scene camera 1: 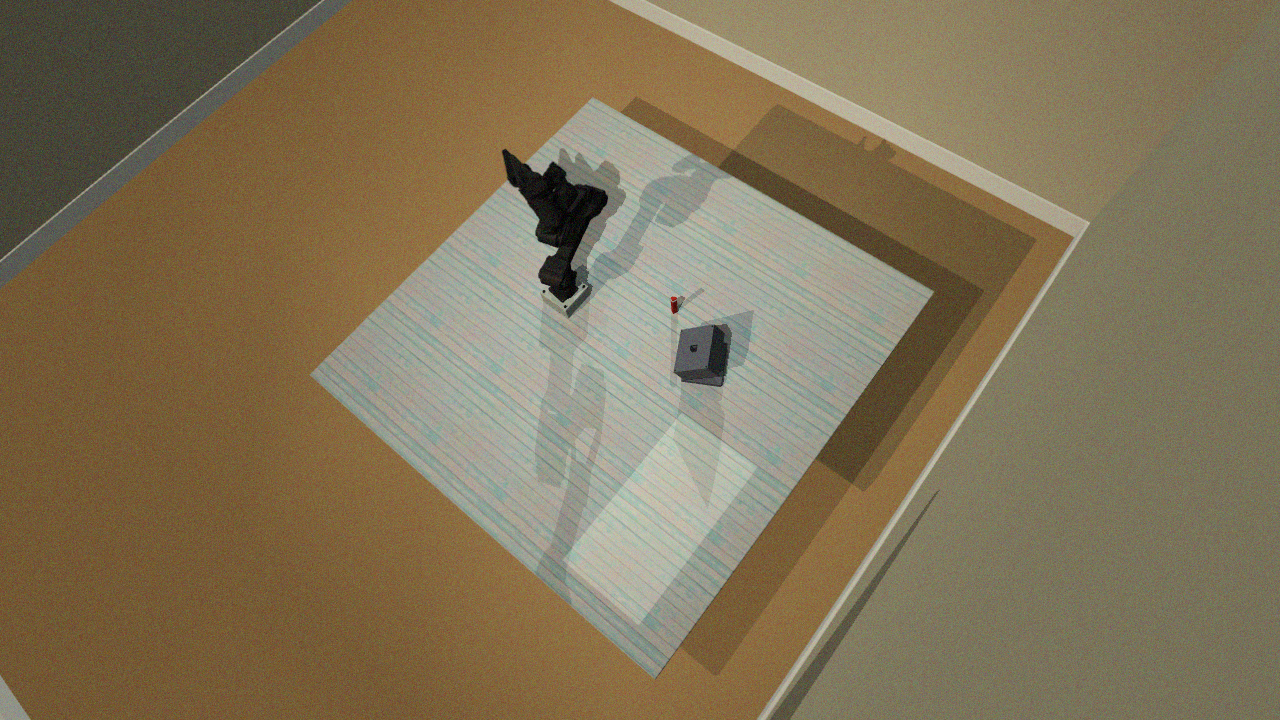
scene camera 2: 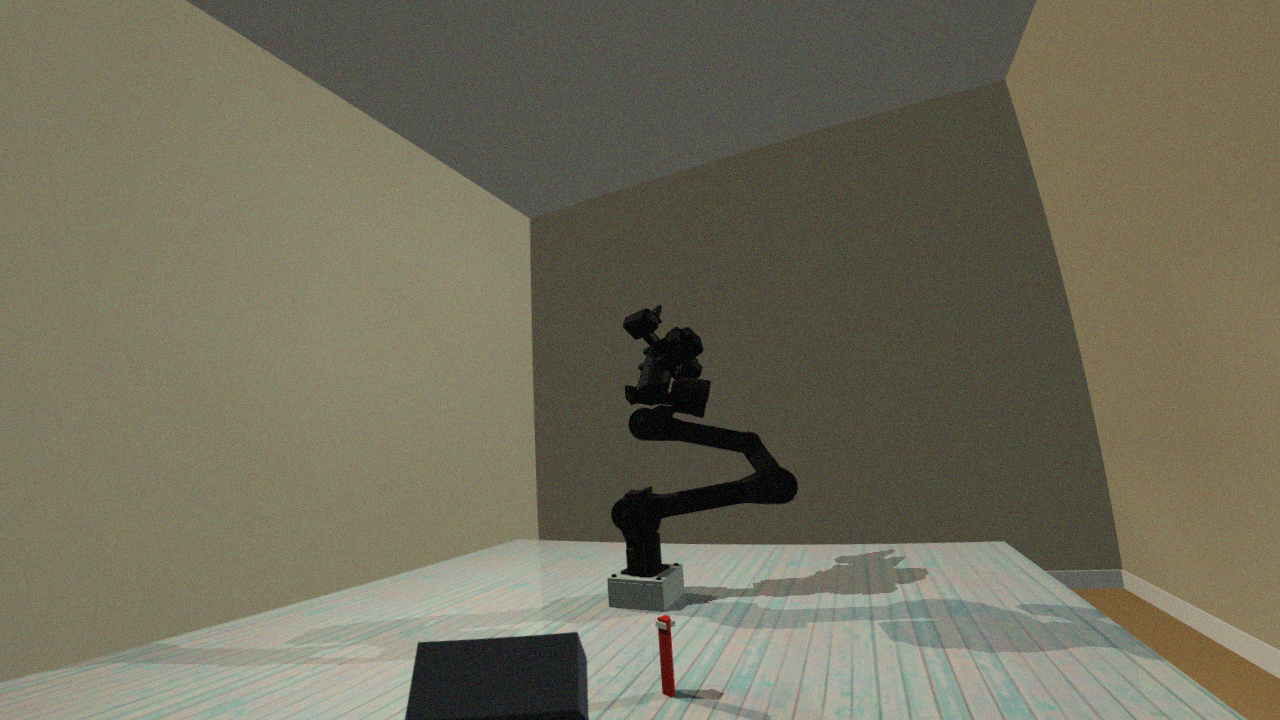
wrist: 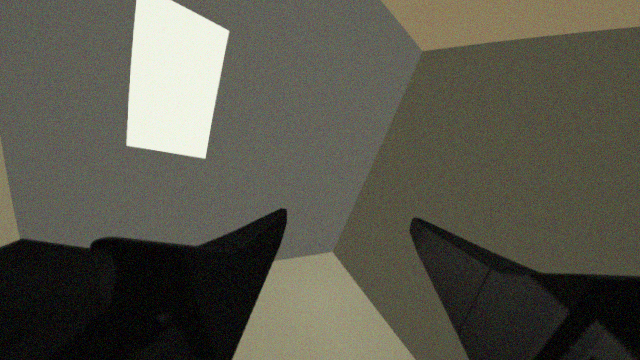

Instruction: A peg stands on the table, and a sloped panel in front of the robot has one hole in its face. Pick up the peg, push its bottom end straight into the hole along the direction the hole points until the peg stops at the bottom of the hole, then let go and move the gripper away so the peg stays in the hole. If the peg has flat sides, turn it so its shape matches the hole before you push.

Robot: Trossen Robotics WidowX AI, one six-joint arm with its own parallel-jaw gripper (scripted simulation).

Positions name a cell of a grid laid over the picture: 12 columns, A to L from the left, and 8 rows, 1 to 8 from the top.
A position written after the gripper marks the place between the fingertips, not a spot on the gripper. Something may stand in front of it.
gripper: scene camera 1 E2; scene camera 2 G4; wrist G5
